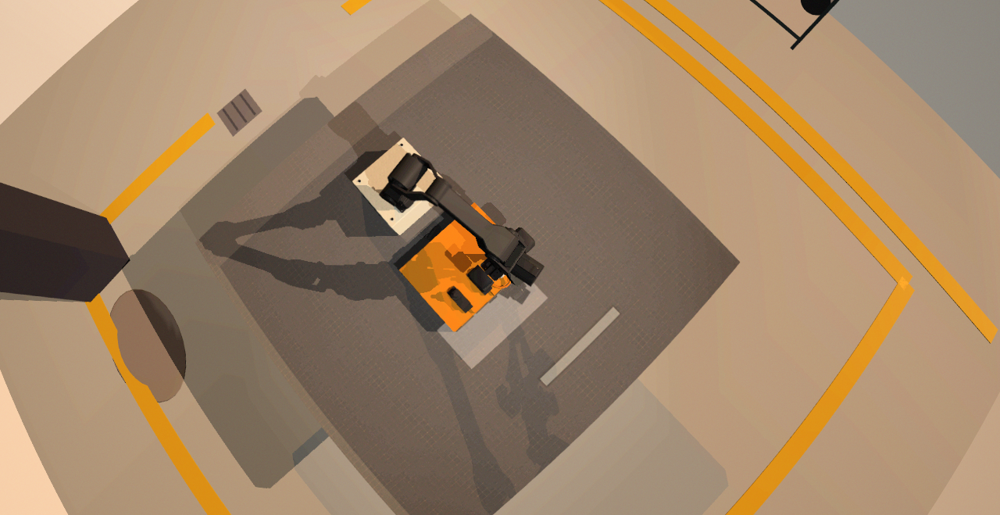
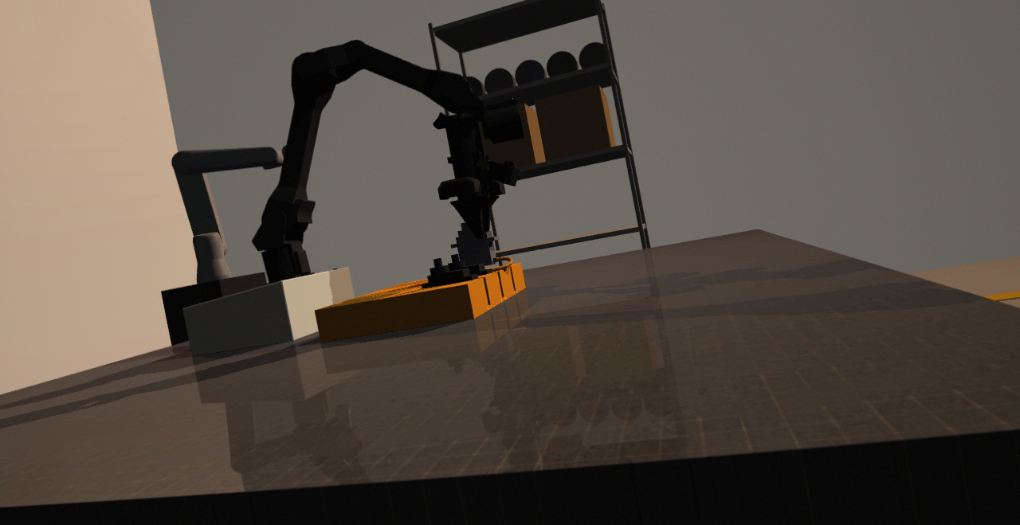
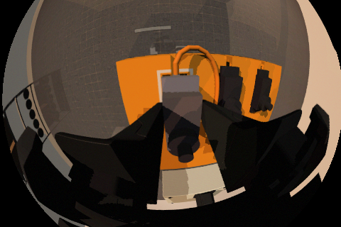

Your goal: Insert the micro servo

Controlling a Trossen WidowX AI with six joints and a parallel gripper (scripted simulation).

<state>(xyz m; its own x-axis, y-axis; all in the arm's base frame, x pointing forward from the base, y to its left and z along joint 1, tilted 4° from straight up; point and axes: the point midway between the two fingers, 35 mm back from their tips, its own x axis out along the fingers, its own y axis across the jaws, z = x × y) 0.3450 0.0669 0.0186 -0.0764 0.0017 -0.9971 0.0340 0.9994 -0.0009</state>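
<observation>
Right now the orange deck is 13 cm behind my gripper tip, 7 cm to the right of it and 8 cm below it.
</observation>
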